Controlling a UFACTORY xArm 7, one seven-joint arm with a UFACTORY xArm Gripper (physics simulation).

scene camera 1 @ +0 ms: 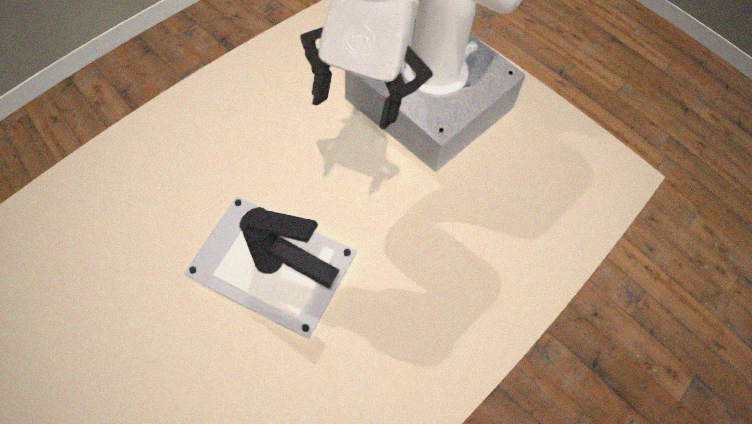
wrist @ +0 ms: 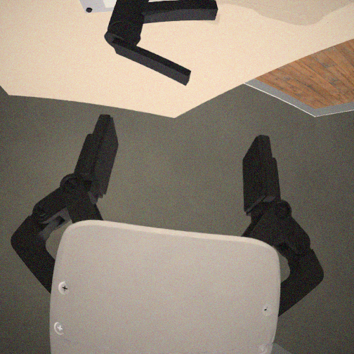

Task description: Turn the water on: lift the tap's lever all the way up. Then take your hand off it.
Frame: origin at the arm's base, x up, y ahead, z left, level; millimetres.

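Seen in the pictures: gripper, between the fingertips: [scene camera 1: 351, 113]; arm's base, origin of its link: [scene camera 1: 434, 71].
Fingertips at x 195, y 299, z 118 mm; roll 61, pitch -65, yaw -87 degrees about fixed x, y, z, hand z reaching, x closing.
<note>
Pixels of each thing's middle, then the offset from my fingertips to it. "spot": a spot on its surface instead. Level surfaces: height alone.
- black tap, a spot on its surface: [scene camera 1: 262, 253] spot: dz -9, dx -202, dy +164 mm
- white base plate, a spot on its surface: [scene camera 1: 212, 244] spot: dz -119, dx -284, dy +209 mm
- pale table top, height of its surface: dx -292 mm
The black tap [scene camera 1: 262, 253] [wrist: 126, 24] stands on a grey and white base plate [scene camera 1: 212, 244] [wrist: 99, 6]. Its spout [scene camera 1: 308, 264] [wrist: 180, 11] sticks out from the column's side. Its lever [scene camera 1: 287, 226] [wrist: 157, 66] starts at the column's top and slants up, its free end well apart from the spout. My gripper [scene camera 1: 352, 112] [wrist: 183, 136] is open and empty. It hangs above the table between the tap and the robot's base, clear of the lever. The lever is beyond the fingertips in the wrist view.
The pale table top [scene camera 1: 121, 326] [wrist: 50, 65] carries the tap's plate and the grey block [scene camera 1: 473, 118] under the robot's arm. Shadows of the arm fall beside the tap. Wooden floor [scene camera 1: 631, 294] [wrist: 325, 75] lies beyond the table edges.
</note>
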